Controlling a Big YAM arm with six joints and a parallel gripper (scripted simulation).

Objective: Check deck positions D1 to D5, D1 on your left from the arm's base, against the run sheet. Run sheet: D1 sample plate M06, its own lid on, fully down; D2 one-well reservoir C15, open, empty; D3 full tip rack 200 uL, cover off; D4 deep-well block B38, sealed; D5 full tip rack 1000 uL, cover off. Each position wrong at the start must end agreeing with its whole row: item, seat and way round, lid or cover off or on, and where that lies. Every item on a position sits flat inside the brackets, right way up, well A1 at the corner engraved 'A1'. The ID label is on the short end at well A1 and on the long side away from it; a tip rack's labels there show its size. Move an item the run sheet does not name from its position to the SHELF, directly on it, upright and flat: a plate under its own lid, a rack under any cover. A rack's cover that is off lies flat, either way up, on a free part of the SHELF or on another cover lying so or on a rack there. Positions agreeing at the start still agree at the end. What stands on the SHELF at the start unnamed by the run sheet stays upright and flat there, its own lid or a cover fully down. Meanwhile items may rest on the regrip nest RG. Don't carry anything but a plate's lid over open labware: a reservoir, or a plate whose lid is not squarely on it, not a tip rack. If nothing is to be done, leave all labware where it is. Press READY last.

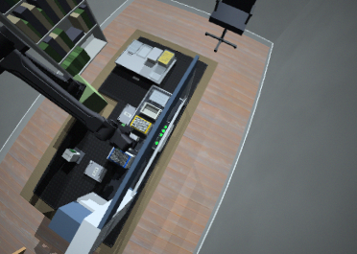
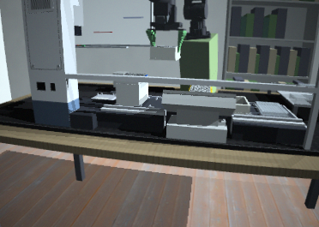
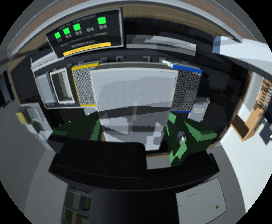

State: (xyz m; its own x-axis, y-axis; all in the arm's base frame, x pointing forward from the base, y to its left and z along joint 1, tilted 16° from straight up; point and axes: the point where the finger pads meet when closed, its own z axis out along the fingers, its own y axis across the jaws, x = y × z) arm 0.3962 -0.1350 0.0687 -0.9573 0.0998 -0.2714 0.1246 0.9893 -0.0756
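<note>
Now: hand 150 mm above the yellow tip rack and 120 mm to the right of it. Round my hand: reservoir (250 mm to the left, 180 mm below, 30 mm ahead); sealed block (10 mm below); blue tip rack (130 mm to the right, 130 mm below, 30 mm behind).
</note>
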